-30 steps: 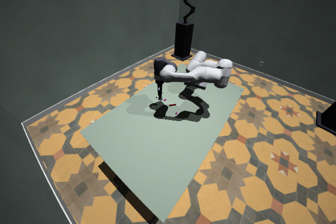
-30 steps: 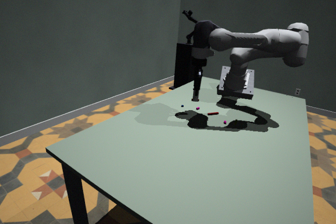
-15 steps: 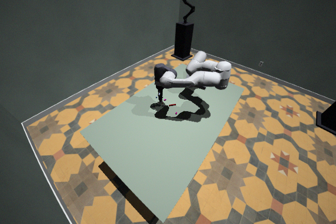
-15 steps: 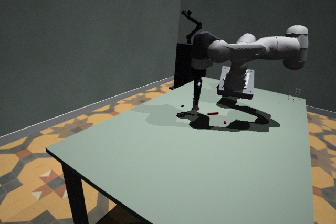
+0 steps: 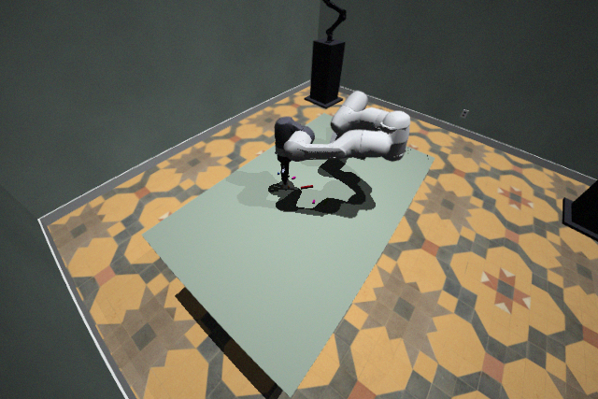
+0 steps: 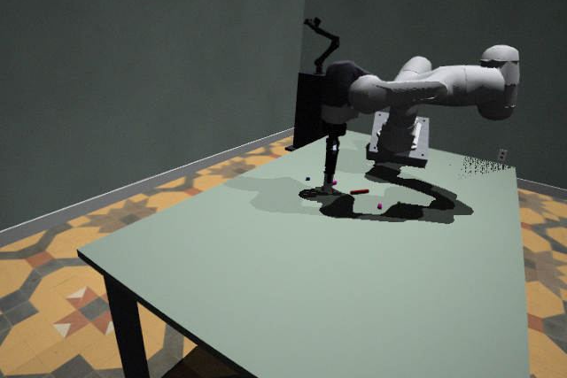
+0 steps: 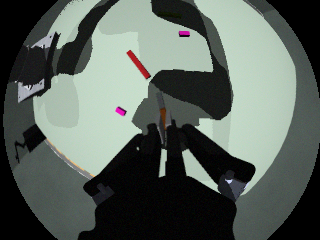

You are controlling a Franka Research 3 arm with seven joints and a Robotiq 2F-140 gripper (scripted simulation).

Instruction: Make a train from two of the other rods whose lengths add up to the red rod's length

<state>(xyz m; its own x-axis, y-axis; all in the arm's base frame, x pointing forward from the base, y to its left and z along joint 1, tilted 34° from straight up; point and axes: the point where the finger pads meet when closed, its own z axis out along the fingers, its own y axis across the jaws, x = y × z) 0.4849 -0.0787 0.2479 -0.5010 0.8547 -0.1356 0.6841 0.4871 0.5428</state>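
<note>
The orange rod lies 3 cm below my hand. Round my hand: red rod 9 cm behind, 8 cm to the left, 4 cm below; grey rod 2 cm behind, 3 cm to the left, 4 cm below; blue rod 5 cm behind, 11 cm to the right, 4 cm below.
</note>
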